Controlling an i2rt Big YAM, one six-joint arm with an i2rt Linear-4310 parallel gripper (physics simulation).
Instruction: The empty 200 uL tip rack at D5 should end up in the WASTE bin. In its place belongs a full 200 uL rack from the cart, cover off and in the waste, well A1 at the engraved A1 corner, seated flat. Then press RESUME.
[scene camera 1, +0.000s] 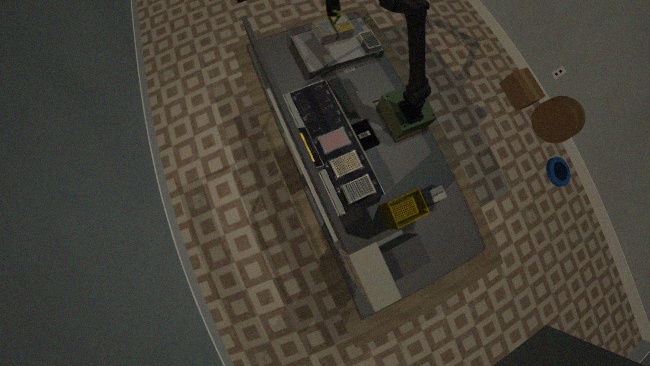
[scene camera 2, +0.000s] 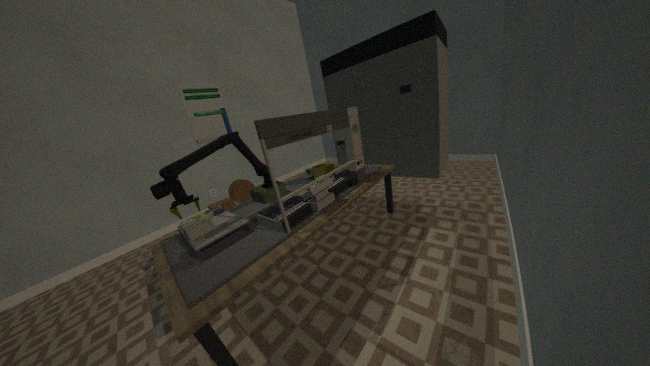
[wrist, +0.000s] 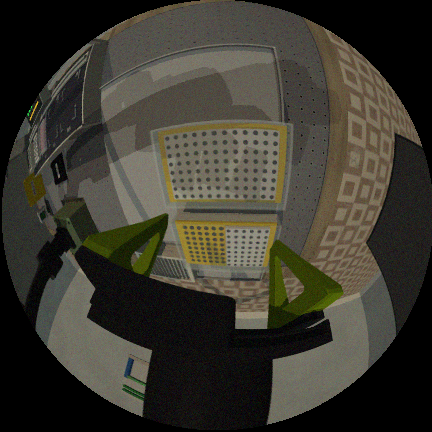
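Pixels of known places: gripper, fingertip midpoint: (scene camera 1: 332, 18) (scene camera 2: 191, 215) (wrist: 222, 233); arm's base, link origin: (scene camera 1: 410, 111) (scene camera 2: 270, 185) (wrist: 65, 236).
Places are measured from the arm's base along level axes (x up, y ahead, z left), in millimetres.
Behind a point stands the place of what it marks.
My gripper (scene camera 1: 335, 20) {x 77, y 156, z -613 mm} (scene camera 2: 189, 213) {x 77, y 156, z -613 mm} (wrist: 222, 233) {x 77, y 156, z -613 mm} is open and empty above the raised cart (scene camera 1: 312, 57) {x -29, y 319, z -485 mm} (scene camera 2: 225, 232) {x -32, y 346, z -526 mm} (wrist: 255, 60) {x -29, y 341, z -653 mm}. A yellow-edged rack, every well position showing, (wrist: 222, 162) {x 41, y 206, z -611 mm} sits on the cart beyond the fingertips, with a clear cover around it. A part-filled yellow rack (wrist: 227, 245) {x 41, y 106, z -614 mm} is beside it, seen between the fingers. A grey slatted rack (scene camera 1: 370, 40) {x 0, y -17, z -469 mm} (wrist: 172, 267) {x -2, y -17, z -496 mm} is at the cart's edge. The yellow waste bin (scene camera 1: 389, 215) {x 8, y 330, z 403 mm} (scene camera 2: 325, 170) (wrist: 34, 189) {x -13, y 234, z 347 mm} holds a yellow gridded rack (scene camera 1: 404, 209) {x 2, y 254, z 408 mm}. I cannot make out the A1 marks or RESUME.
The dark deck (scene camera 1: 317, 107) {x -30, y 412, z -190 mm} (wrist: 65, 110) {x -30, y 393, z -235 mm} carries a pink plate (scene camera 1: 335, 140) {x -22, y 403, z 1 mm}, a cream rack (scene camera 1: 346, 164) {x -17, y 405, z 125 mm} and a white rack (scene camera 1: 359, 188) {x -15, y 397, z 245 mm}. A black labelled block (scene camera 1: 365, 134) {x -81, y 239, z 8 mm} (wrist: 59, 169) {x -81, y 242, z -25 mm} lies beside the deck. The green arm base (scene camera 1: 400, 122) {x -1, y 80, z 36 mm} (scene camera 2: 267, 194) {x -33, y 90, z -97 mm} (wrist: 77, 220) {x -35, y 59, z -134 mm} stands nearby.
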